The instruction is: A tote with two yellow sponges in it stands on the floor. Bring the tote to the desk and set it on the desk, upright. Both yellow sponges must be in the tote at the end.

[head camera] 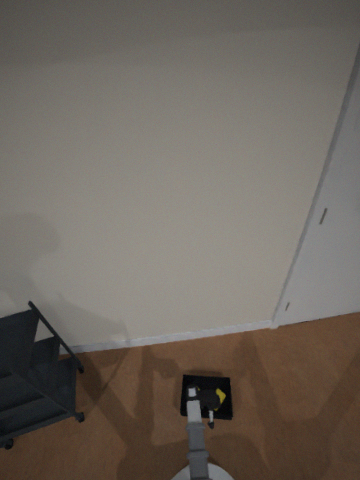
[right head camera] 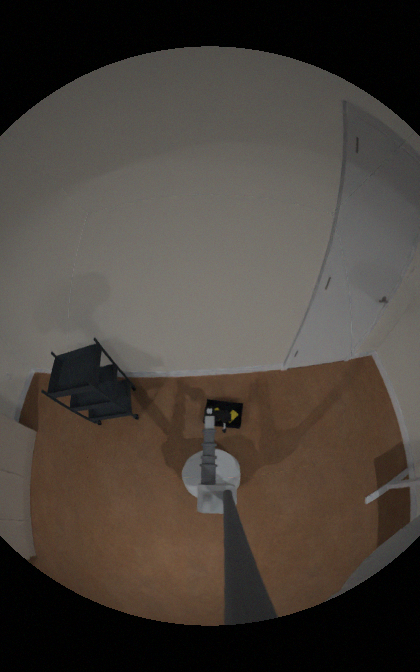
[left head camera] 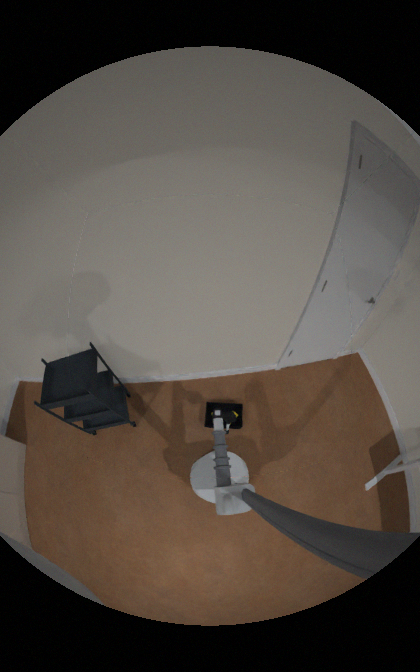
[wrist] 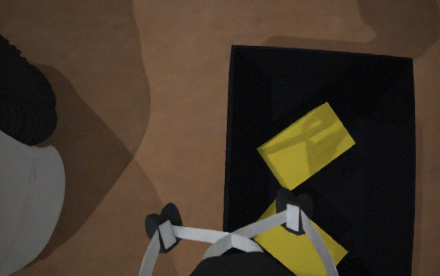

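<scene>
The black tote stands upright on the floor, in front of my base. One yellow sponge lies in its middle; the second yellow sponge lies beside it, partly covered by a finger in the wrist view. Yellow also shows beside the gripper body in the head views. My gripper is open above the tote's wall nearest my base. In the wrist view one fingertip is over the inside, the other over the floor outside, with the wall's line between them. The desk cannot be identified.
A dark shelf cart stands left of the tote near the wall. A white door is at the right. White legs of some furniture show at the far right. My round base is close to the tote.
</scene>
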